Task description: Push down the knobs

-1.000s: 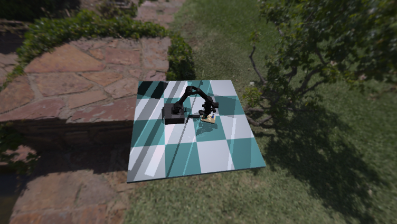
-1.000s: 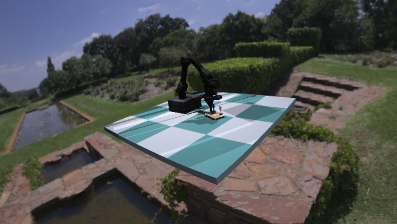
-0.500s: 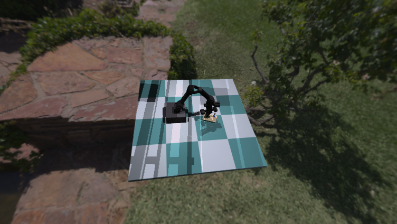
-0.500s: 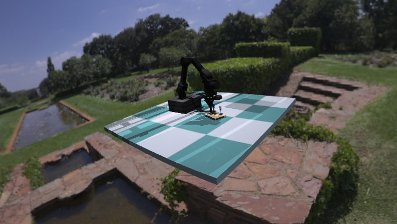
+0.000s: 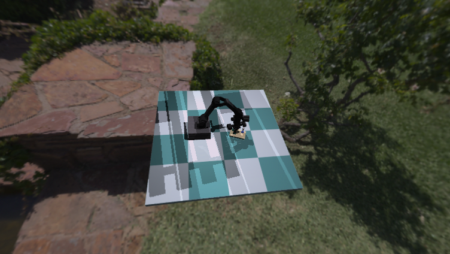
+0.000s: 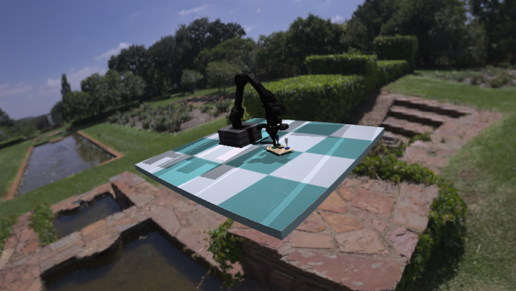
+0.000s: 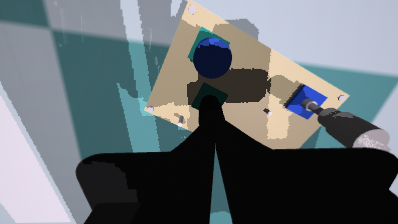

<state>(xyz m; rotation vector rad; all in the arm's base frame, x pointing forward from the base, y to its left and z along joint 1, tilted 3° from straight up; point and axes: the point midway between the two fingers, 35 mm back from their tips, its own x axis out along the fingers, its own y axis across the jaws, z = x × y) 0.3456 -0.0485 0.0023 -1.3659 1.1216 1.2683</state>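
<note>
Now: gripper tip 8 cm short of the blue potentiometer, 1 cm to the right of it and 1 cm above it.
</note>
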